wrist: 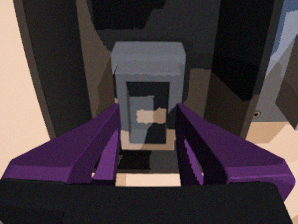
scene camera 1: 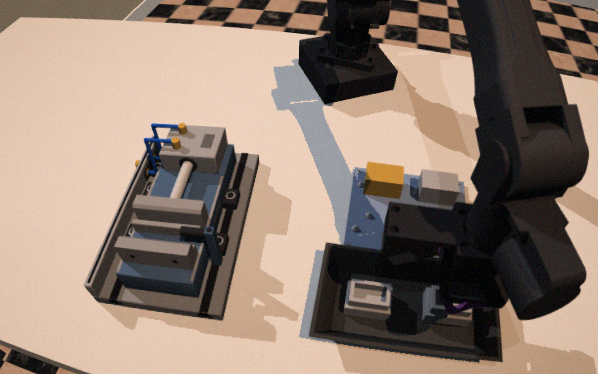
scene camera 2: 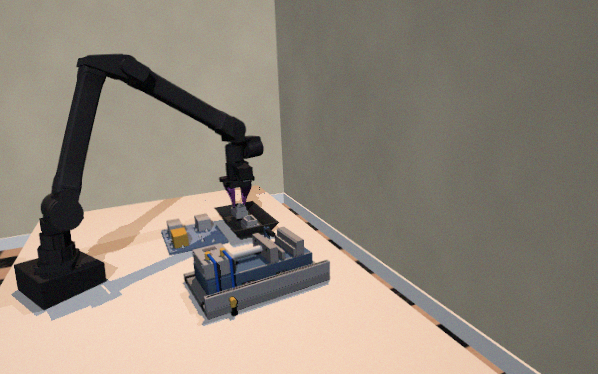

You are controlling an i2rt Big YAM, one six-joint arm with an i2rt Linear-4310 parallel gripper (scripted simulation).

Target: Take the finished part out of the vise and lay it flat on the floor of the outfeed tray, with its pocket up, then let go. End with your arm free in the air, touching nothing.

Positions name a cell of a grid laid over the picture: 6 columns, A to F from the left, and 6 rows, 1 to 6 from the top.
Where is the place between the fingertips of my gripper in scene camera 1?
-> E5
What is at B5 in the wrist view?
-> My gripper.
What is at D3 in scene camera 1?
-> An orange block.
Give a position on a grey block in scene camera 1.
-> E4
